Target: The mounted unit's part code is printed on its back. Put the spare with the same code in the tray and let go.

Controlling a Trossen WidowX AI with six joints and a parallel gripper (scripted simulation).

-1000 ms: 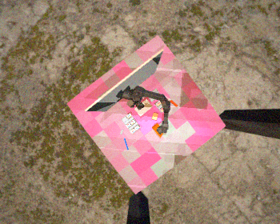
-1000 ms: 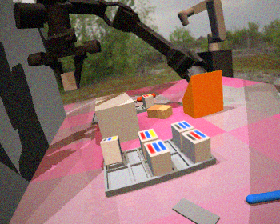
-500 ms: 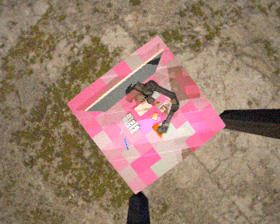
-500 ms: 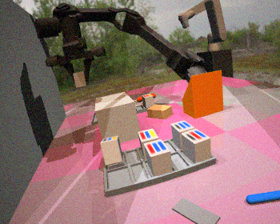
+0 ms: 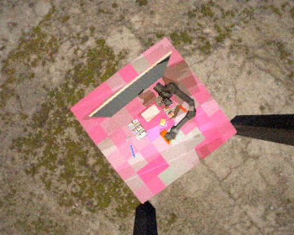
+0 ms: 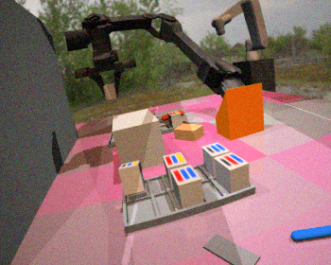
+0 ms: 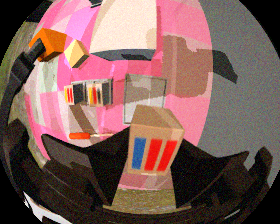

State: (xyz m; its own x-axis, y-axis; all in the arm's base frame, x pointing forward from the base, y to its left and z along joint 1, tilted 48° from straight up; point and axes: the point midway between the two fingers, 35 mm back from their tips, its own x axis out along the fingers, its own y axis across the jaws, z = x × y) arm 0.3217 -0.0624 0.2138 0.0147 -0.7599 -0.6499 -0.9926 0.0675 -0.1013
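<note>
Now: gripper tip 10 mm past the shallow grey tray, 10 mm to the left of it and 150 mm above it. Round my gripper tip: tall grey wall panel 200 mm ahead, 170 mm to the left, 70 mm above; then tan block 190 mm behind, 140 mm to the left, 140 mm below; then mounted unit 40 mm behind, 180 mm to the left, 100 mm below.
</note>
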